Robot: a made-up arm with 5 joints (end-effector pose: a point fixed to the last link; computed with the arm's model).
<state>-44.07 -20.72 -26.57 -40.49 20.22</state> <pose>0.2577 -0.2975 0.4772 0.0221 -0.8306 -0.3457 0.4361</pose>
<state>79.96 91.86 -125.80 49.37 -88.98</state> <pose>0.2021 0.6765 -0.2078 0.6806 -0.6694 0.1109 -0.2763</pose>
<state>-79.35 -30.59 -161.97 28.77 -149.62</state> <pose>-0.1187 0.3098 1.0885 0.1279 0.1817 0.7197 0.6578</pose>
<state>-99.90 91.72 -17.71 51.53 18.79</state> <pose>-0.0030 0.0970 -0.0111 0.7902 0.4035 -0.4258 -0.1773</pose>
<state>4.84 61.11 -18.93 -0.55 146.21</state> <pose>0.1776 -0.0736 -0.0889 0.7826 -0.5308 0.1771 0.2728</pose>
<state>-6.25 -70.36 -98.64 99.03 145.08</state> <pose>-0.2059 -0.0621 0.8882 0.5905 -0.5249 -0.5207 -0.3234</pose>
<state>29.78 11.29 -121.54 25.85 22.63</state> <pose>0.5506 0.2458 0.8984 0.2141 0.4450 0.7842 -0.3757</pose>
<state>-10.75 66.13 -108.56 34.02 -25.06</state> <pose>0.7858 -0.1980 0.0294 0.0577 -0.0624 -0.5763 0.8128</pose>
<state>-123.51 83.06 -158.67 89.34 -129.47</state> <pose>-0.5054 -0.6718 0.1215 0.1236 -0.0817 -0.6658 0.7313</pose>
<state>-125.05 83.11 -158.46 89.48 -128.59</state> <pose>-0.5223 -0.6568 0.1191 0.1388 -0.0955 -0.6669 0.7259</pose>
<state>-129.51 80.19 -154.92 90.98 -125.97</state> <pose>-0.5673 -0.6094 0.1332 0.1802 -0.1380 -0.6739 0.7031</pose>
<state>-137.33 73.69 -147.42 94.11 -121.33</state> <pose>-0.6328 -0.5160 0.1679 0.2483 -0.2135 -0.6822 0.6537</pose>
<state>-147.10 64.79 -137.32 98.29 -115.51</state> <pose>-0.6872 -0.3858 0.2162 0.3243 -0.3063 -0.6826 0.5789</pose>
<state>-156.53 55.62 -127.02 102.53 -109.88</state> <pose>-0.7067 -0.2527 0.2649 0.3862 -0.3924 -0.6725 0.4946</pose>
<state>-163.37 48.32 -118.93 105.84 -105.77</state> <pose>-0.6981 -0.1562 0.3019 0.4226 -0.4521 -0.6596 0.4265</pose>
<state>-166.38 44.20 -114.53 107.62 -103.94</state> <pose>-0.6848 -0.1141 0.3226 0.4353 -0.4780 -0.6535 0.3937</pose>
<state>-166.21 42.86 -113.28 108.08 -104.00</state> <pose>-0.6785 -0.1147 0.3303 0.4326 -0.4779 -0.6560 0.3927</pose>
